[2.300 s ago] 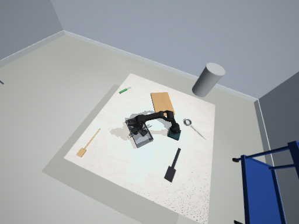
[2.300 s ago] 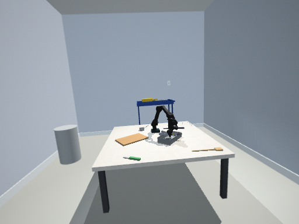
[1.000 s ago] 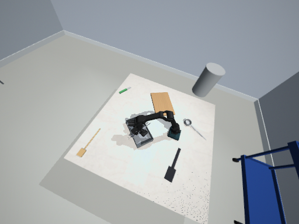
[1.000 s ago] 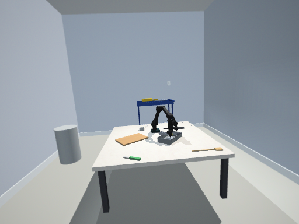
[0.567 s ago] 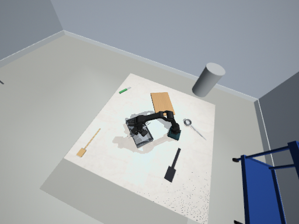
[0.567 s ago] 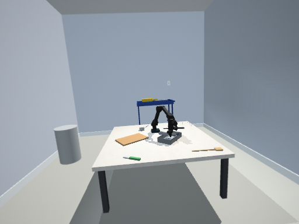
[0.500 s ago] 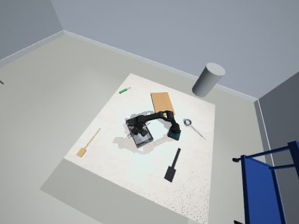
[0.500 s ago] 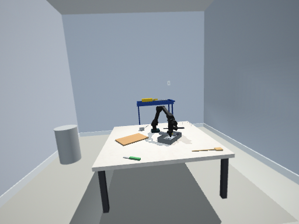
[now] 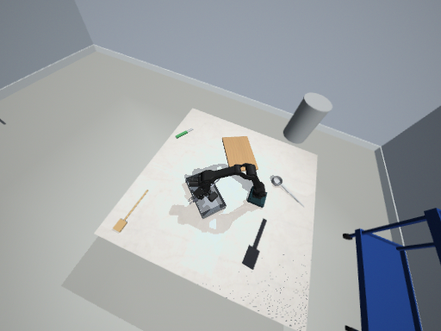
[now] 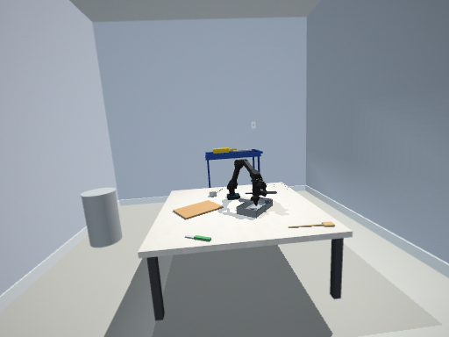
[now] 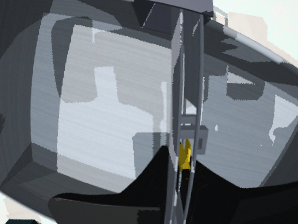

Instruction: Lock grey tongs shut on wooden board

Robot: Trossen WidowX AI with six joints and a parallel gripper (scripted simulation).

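Now: gripper tip 10 mm to the left of the grey roasting tin. Also, from my gripper tip: wooden board (450 mm to the right, 200 mm behind, 20 mm below); black spatula (400 mm behind, 240 mm to the left, 30 mm below); green-handled tool (540 mm to the right, 310 mm ahead, 20 mm below).
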